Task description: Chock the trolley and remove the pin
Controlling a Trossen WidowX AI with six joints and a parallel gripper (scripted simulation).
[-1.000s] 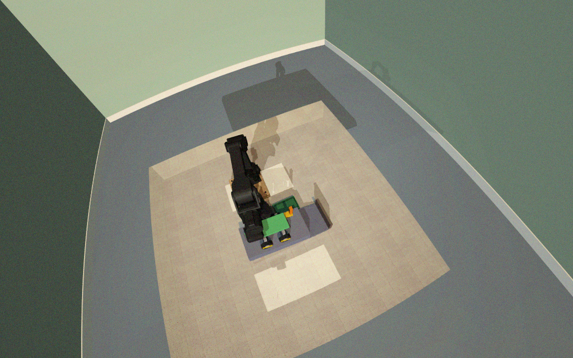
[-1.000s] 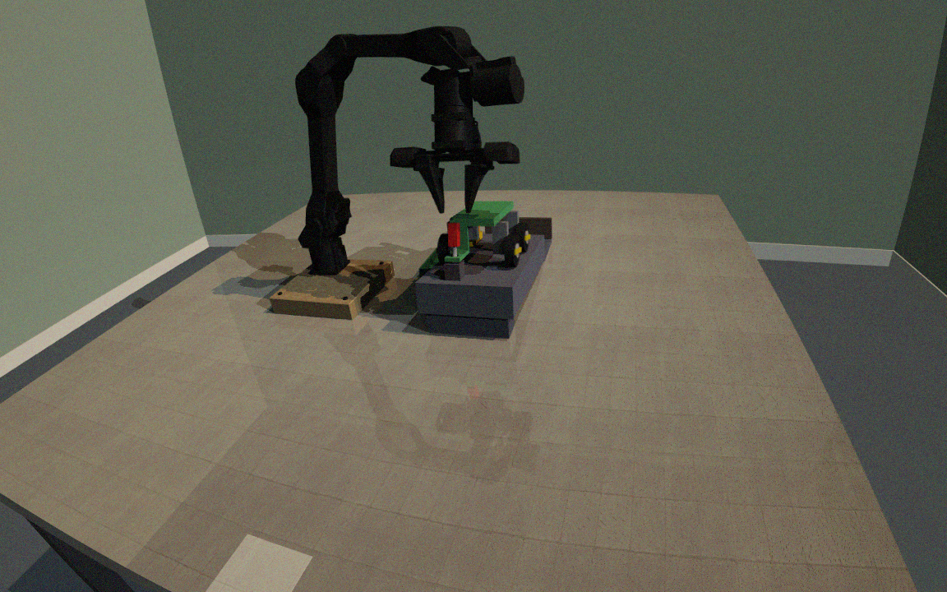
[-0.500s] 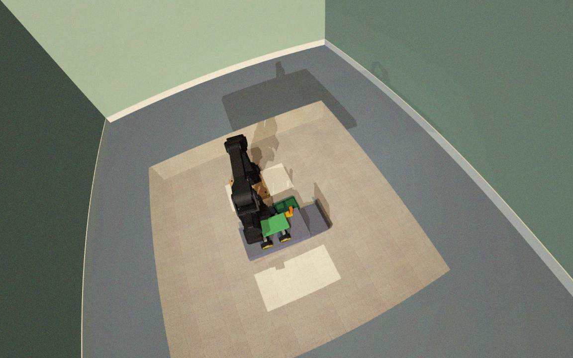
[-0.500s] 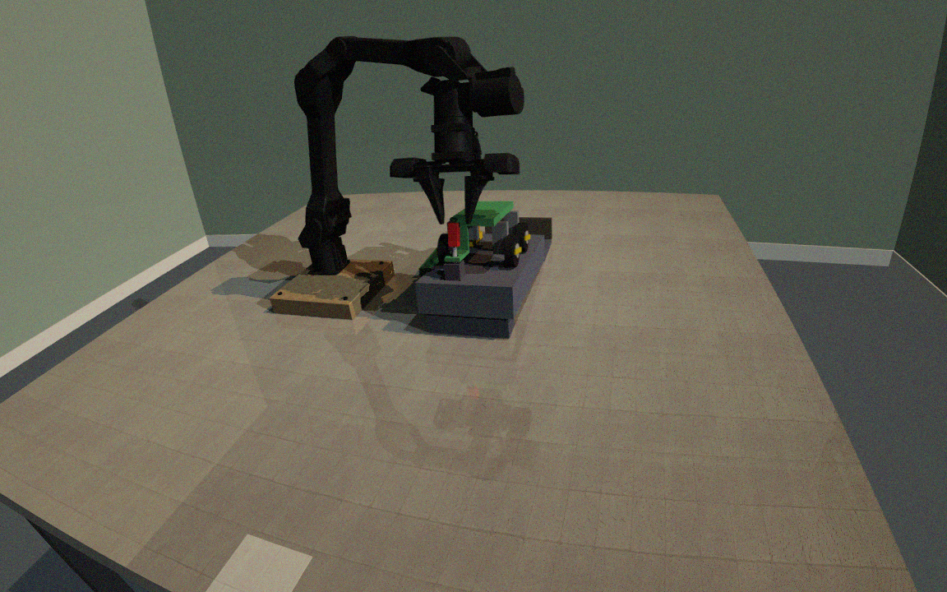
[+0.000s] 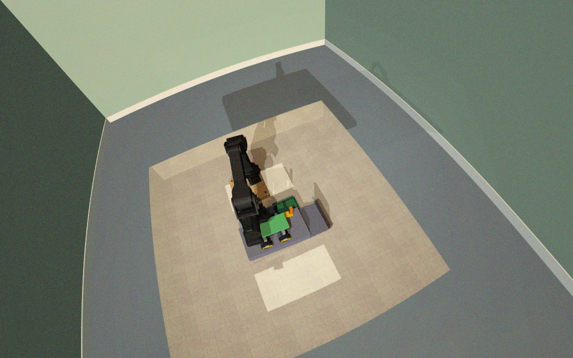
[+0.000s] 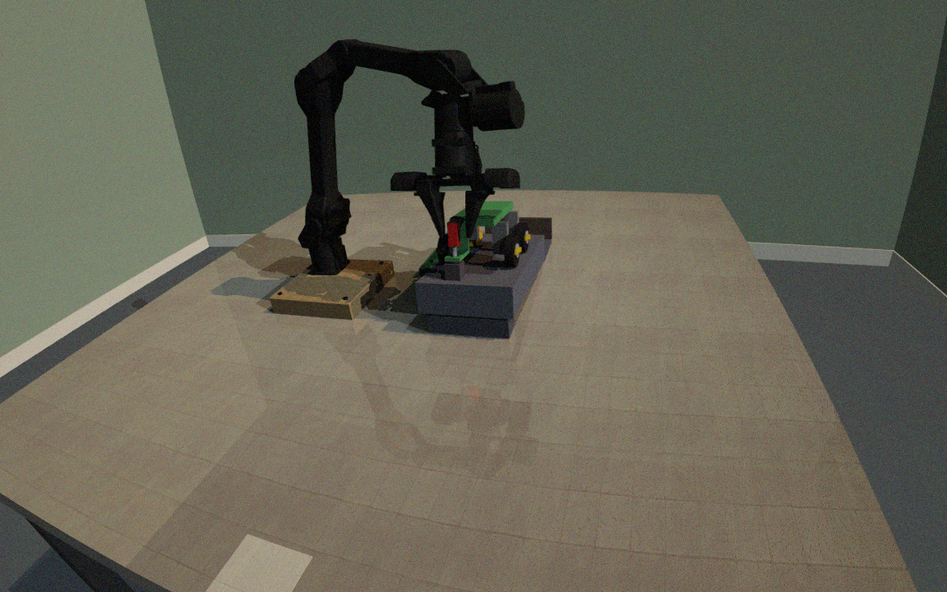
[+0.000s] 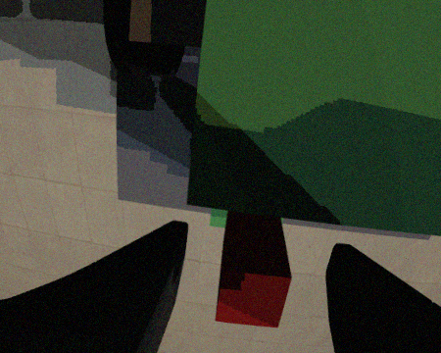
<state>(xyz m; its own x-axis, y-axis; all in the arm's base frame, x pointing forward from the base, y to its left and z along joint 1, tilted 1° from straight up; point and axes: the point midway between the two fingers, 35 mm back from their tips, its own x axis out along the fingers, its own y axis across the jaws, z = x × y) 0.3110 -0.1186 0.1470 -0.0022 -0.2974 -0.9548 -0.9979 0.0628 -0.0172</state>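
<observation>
The red-headed stop pin is 2 cm below my gripper tip. Also, from my gripper tip: yellow chock: 2 cm behind, 19 cm to the left, 6 cm below; grey ramp: 2 cm ahead, 10 cm to the left, 10 cm below; trolley: 2 cm ahead, 9 cm to the left, 3 cm below.
</observation>
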